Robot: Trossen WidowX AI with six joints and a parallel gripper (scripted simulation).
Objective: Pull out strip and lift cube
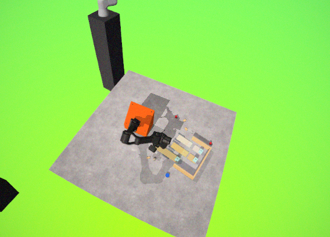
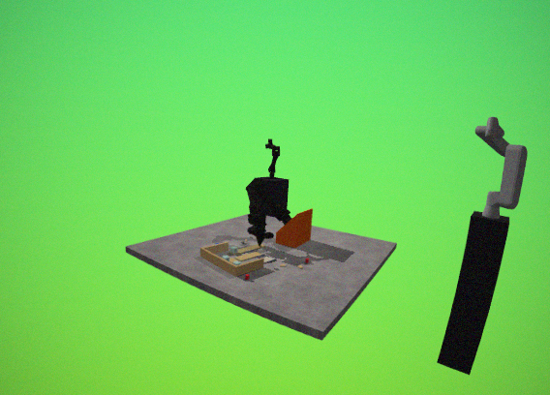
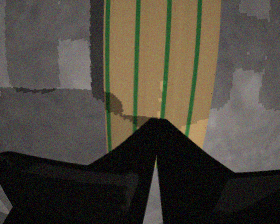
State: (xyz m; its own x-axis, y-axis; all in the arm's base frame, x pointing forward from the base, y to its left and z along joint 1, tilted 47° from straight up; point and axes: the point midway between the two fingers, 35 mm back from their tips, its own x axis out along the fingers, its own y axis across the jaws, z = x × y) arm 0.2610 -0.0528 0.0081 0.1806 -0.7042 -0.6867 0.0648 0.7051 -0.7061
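Now: gripper tip 18 cm short of the cross-hatched strip and 8 cm to the right of it. The rest, counted from my gripper tip: blue piece 20 cm ahead, 17 cm to the right.
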